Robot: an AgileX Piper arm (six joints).
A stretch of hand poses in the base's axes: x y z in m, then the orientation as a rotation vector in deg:
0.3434 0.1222 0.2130 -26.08 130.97 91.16
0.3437 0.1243 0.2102 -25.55 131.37 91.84
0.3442 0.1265 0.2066 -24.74 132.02 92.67
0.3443 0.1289 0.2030 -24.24 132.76 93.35
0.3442 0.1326 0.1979 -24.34 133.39 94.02
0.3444 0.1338 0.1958 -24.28 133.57 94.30
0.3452 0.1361 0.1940 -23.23 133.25 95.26
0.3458 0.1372 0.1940 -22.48 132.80 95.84
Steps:
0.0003 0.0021 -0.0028 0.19 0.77 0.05
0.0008 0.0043 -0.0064 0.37 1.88 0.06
0.0009 0.0067 -0.0100 0.38 2.88 0.23
0.0008 0.0104 -0.0151 0.36 3.63 0.75
0.0010 0.0116 -0.0172 0.41 3.92 0.88
0.0018 0.0139 -0.0190 1.15 4.49 0.51
0.0024 0.0150 -0.0190 1.75 4.70 0.15

